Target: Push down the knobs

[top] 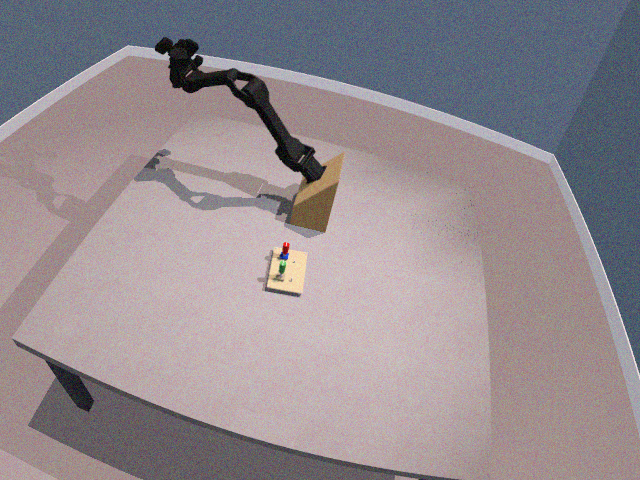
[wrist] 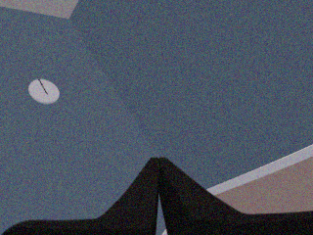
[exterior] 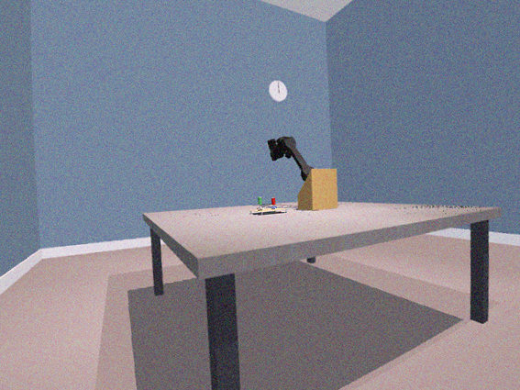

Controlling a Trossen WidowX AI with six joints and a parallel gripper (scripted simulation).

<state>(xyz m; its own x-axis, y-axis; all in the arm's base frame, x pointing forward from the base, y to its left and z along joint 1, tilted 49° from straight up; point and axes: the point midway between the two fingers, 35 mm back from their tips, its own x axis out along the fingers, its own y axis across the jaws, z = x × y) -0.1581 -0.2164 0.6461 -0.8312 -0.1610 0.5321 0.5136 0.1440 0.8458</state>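
Now: gripper tip 42 cm short of the red knob, 66 cm to the right of it and 39 cm above it. From my gripper tip the other things lie so: green knob: 50 cm ahead, 68 cm to the left, 38 cm below.
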